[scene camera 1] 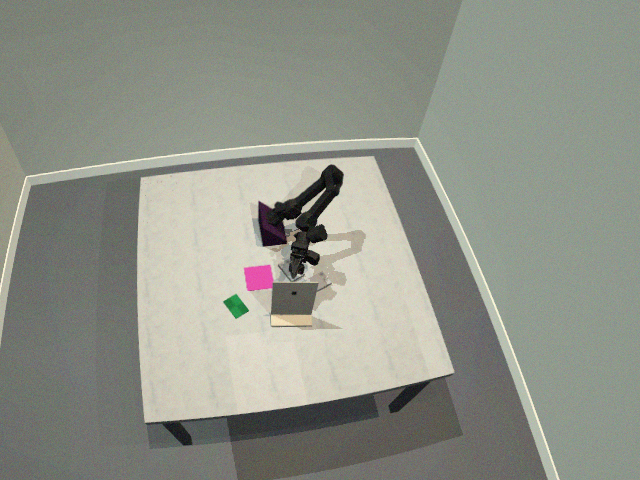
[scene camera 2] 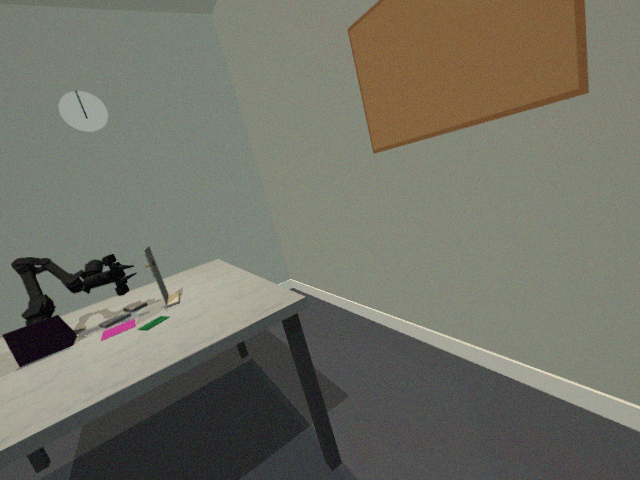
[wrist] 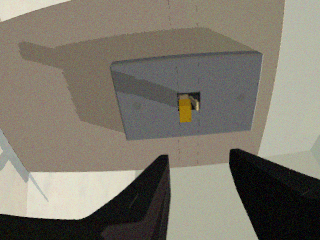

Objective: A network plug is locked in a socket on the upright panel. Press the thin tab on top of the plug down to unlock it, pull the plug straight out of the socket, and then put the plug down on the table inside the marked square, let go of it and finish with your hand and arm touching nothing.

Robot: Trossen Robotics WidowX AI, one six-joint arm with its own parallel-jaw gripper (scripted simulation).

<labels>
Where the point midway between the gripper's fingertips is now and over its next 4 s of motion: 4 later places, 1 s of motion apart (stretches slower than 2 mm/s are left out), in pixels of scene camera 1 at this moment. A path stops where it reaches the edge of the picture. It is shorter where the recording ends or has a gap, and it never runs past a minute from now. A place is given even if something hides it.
My gripper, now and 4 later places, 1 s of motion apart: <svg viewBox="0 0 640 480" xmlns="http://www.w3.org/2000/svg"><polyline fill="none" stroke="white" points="293,276 293,284 293,288 293,284 293,280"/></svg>
</labels>
